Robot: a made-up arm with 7 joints.
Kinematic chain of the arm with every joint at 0, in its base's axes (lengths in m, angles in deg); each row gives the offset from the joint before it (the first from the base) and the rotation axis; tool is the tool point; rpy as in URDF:
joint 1: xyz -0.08 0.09 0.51 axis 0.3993 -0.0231 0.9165
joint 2: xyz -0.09 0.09 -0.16 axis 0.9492 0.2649 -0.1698
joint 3: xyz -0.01 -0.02 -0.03 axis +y
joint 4: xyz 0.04 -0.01 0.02 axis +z
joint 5: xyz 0.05 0 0 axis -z
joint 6: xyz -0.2 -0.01 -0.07 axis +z
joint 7: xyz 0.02 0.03 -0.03 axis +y
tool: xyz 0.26 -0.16 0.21 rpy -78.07 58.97 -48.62
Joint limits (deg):
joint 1: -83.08..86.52
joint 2: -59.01..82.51
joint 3: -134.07..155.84
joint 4: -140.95..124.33
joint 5: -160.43..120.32
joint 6: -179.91..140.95
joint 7: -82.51..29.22
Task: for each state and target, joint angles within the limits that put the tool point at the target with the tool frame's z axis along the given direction. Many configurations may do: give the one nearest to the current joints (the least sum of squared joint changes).
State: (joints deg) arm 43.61 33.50 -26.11 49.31 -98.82 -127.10 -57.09
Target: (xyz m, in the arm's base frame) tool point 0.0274 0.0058 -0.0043 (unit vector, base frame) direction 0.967 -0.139 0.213
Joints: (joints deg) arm 42.34 79.45 -20.31 27.76 -88.42 -126.53 -33.99
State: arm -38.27 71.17 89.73 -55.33 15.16 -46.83 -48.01
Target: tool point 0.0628 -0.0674 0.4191 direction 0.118 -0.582 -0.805
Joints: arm -58.34 62.07 94.47 -54.86 15.34 -33.23 -48.11
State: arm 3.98 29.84 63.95 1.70 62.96 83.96 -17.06
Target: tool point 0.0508 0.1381 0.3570 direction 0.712 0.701 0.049
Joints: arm 6.45 22.50 63.71 12.26 39.45 42.01 -37.54
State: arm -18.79 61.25 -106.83 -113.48 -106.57 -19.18 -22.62
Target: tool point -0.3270 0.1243 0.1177 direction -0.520 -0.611 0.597
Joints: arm -23.48 55.75 -111.79 -131.72 -97.83 -8.73 8.26
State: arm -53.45 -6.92 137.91 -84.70 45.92 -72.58 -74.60
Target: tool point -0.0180 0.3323 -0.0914 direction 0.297 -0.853 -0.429
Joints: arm -34.57 9.42 122.35 -81.06 48.38 -47.42 -82.51
